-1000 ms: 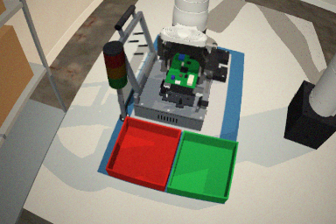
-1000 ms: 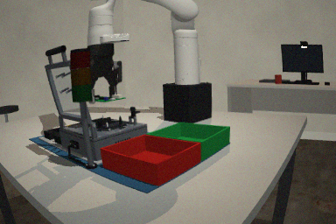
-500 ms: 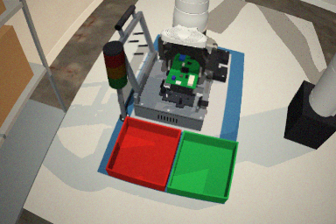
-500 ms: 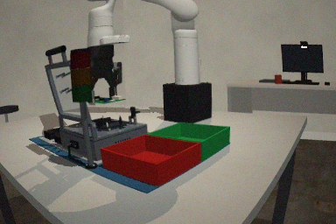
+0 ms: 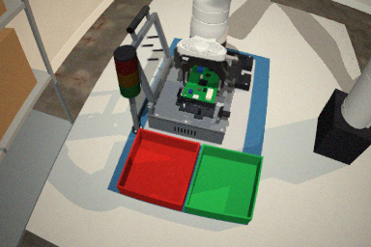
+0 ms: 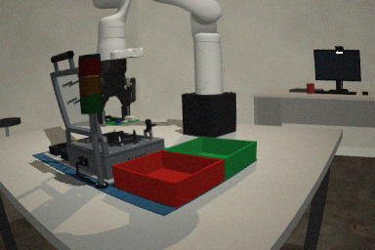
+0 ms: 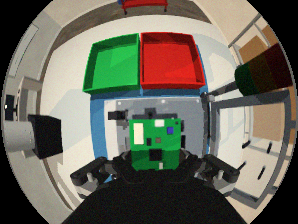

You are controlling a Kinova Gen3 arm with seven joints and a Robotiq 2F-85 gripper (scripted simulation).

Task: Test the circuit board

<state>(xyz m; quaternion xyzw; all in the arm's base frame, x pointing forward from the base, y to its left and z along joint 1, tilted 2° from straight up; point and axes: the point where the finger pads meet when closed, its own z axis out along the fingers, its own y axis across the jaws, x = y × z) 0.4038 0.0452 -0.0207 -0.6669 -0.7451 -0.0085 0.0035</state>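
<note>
The tester lid is 12 cm ahead of my hand, 7 cm above it and 2 cm to the left of it. Round my hand: green circuit board right at my hand; then green bin 19 cm to the left, 13 cm behind, 10 cm below; then red bin 21 cm to the left, 10 cm below, 2 cm ahead.
</note>
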